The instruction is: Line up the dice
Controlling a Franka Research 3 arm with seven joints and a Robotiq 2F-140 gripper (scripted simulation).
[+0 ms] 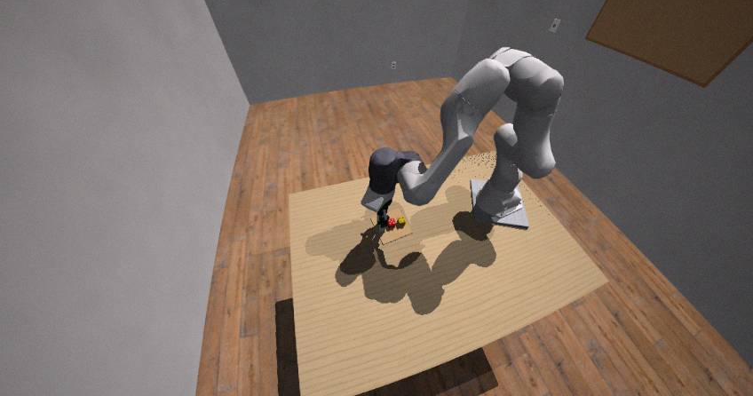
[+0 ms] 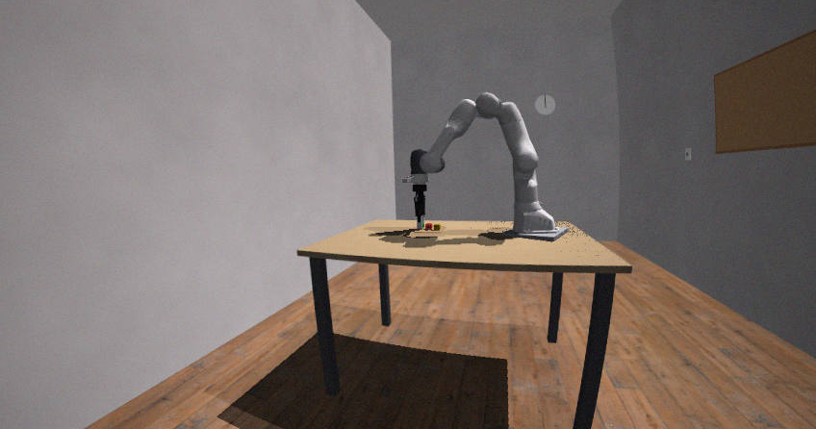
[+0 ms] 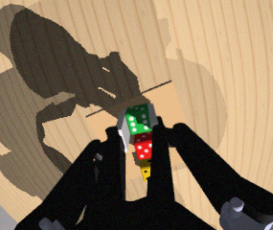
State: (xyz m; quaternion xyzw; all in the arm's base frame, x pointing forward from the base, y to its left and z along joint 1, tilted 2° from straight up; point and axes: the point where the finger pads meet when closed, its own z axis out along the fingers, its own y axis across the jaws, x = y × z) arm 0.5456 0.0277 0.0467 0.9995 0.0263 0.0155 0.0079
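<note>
The green die is 20 mm below my hand. The rest, counted from my hand: yellow die: 90 mm behind, 20 mm below; then red die: 50 mm behind, 20 mm below; then tan mat: 50 mm behind, 40 mm below.
</note>
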